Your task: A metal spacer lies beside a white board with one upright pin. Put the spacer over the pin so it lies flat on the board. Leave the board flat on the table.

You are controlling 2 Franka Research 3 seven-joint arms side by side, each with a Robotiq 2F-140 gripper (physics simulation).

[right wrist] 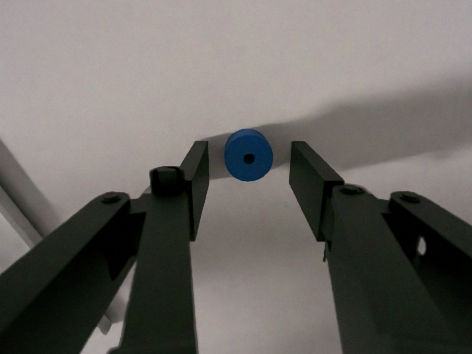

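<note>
The spacer [255, 168], a short blue cylinder with a small dark hole in its top, stands on the light table top near the middle of the right wrist view. My right gripper [249, 162] is open, with one fingertip on each side of the spacer and a gap on both sides; neither finger touches it. Part of a white, raised-edged thing, which looks like the board [9, 245], shows at the left edge, partly behind the left finger. The pin does not show. My left gripper is not in view.
The light table top [150, 65] spreads around the spacer. A shadow band runs from the fingertips to the right edge, and another shadow lies beside the white edge at the left.
</note>
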